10 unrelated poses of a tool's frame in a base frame.
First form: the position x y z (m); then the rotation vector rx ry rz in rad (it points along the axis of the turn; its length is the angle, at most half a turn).
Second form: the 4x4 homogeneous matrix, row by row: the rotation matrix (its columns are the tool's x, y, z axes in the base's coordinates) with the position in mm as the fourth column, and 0 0 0 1 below. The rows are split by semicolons. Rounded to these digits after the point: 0 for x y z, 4 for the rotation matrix.
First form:
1: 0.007, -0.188, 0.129, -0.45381, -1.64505, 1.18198
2: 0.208, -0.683, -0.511, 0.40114, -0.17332, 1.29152
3: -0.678, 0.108, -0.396, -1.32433, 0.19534, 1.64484
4: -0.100, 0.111, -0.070, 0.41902, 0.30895, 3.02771
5: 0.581, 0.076, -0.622, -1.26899, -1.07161, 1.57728
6: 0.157, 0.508, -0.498, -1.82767, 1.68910, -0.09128
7: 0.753, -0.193, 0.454, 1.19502, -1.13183, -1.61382
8: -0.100, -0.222, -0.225, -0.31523, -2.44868, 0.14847
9: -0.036, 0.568, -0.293, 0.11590, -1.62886, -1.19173
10: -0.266, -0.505, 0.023, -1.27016, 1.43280, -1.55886
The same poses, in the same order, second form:
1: -0.4130, -0.2412, -0.8782, 7; 0.7554, 0.4480, -0.4782, -188; 0.5088, -0.8609, -0.0028, 129; 0, 0, 0, 1
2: 0.2746, -0.9567, 0.0969, 208; 0.8973, 0.2187, -0.3835, -683; 0.3457, 0.1923, 0.9184, -511; 0, 0, 0, 1
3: 0.0711, -0.7488, -0.6589, -678; 0.5737, -0.5097, 0.6412, 108; -0.8160, -0.4236, 0.3933, -396; 0, 0, 0, 1
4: -0.9604, -0.0410, 0.2755, -100; 0.0958, -0.9774, 0.1885, 111; 0.2615, 0.2074, 0.9426, -70; 0, 0, 0, 1
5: -0.1499, -0.0878, -0.9848, 581; 0.9479, -0.2960, -0.1179, 76; -0.2812, -0.9511, 0.1276, -622; 0, 0, 0, 1
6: 0.1717, -0.8715, 0.4594, 157; -0.9159, 0.0306, 0.4003, 508; -0.3629, -0.4895, -0.7929, -498; 0, 0, 0, 1
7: -0.2212, 0.0946, -0.9706, 753; -0.9448, -0.2674, 0.1893, -193; -0.2417, 0.9589, 0.1485, 454; 0, 0, 0, 1
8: -0.7559, 0.1880, -0.6271, -100; 0.2624, 0.9646, -0.0271, -222; 0.5998, -0.1850, -0.7785, -225; 0, 0, 0, 1
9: -0.4310, 0.4643, -0.7738, -36; -0.5969, 0.4964, 0.6303, 568; 0.6767, 0.7335, 0.0632, -293; 0, 0, 0, 1
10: -0.3106, -0.1387, 0.9404, -266; -0.9254, -0.1821, -0.3325, -505; 0.2173, -0.9734, -0.0718, 23; 0, 0, 0, 1
